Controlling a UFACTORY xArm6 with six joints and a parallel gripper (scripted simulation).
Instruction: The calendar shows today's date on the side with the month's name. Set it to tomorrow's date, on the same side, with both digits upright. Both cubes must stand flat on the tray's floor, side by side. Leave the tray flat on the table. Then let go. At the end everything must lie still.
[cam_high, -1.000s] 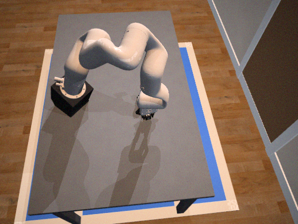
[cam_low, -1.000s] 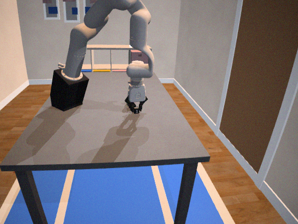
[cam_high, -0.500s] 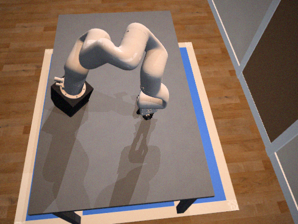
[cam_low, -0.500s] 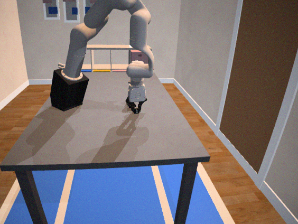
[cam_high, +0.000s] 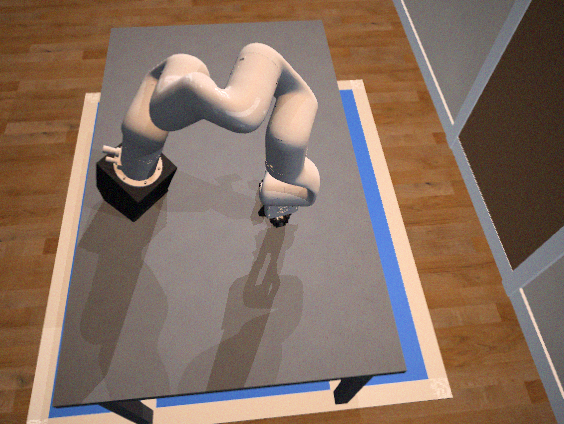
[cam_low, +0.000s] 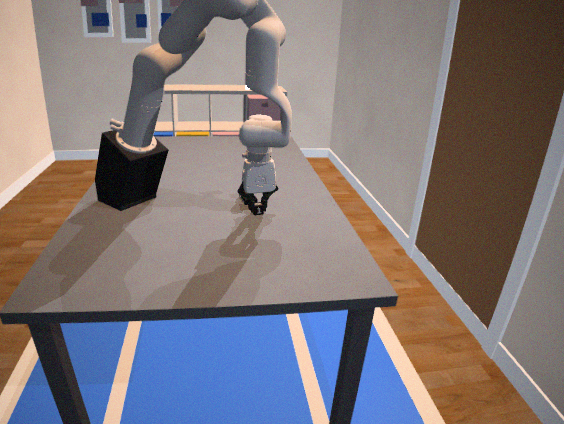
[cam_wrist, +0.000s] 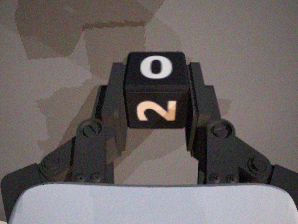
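My hand is 110 mm to the right of the dark tray, 30 mm past it and 20 mm above it.
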